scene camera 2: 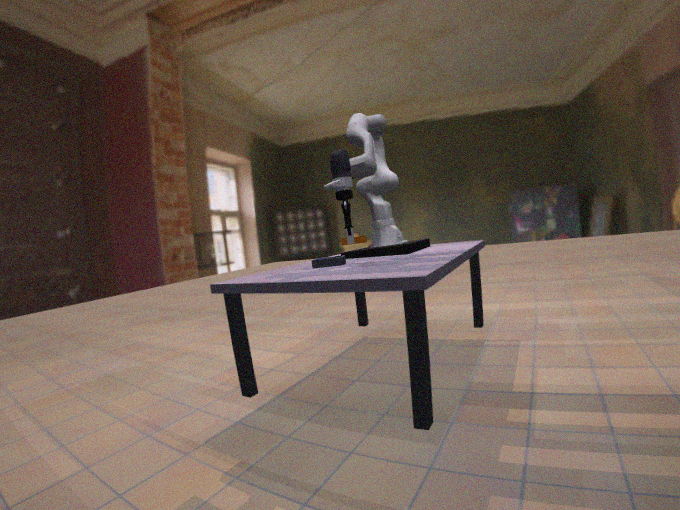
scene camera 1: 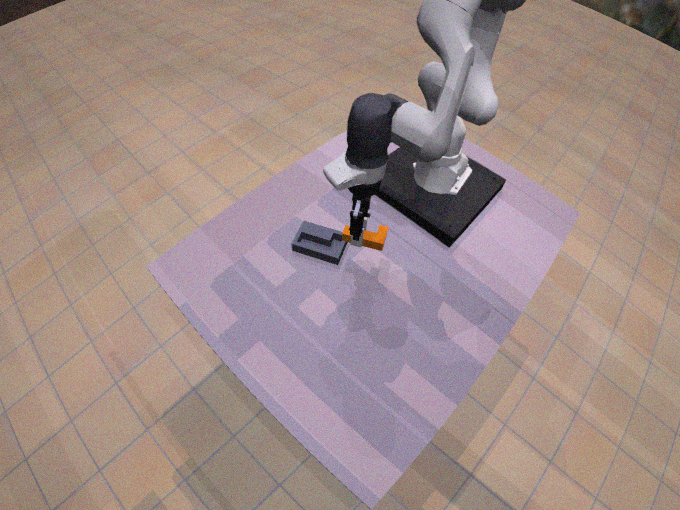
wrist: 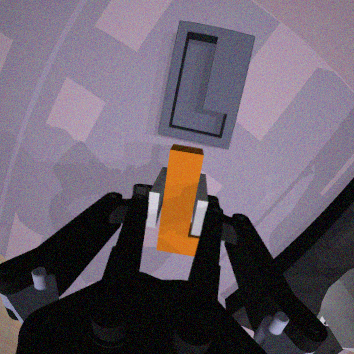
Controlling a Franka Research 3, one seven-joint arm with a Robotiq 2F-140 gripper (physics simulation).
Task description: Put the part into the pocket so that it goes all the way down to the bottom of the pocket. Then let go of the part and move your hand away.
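Note:
The orange L-shaped part [scene camera 1: 375, 238] [scene camera 2: 359, 239] [wrist: 182, 190] is held in my gripper [scene camera 1: 357, 239] [scene camera 2: 350, 237] [wrist: 181, 183], which is shut on its long arm. In scene camera 2 the part is raised above the table. The grey block [scene camera 1: 316, 252] [scene camera 2: 328, 261] [wrist: 232, 75] lies on the table and has an L-shaped pocket [wrist: 192, 95] open at its top. In the wrist view the part's front end is just short of the block's near edge, outside the pocket. The part's short leg is partly hidden by a finger in the wrist view.
The black base plate [scene camera 1: 447, 222] [scene camera 2: 417, 245] of the arm stands on the table [scene camera 1: 329, 362] [scene camera 2: 329, 285], behind the part and the block. The table's edge runs beyond the block in scene camera 1. The arm rises from the plate and reaches over the table.

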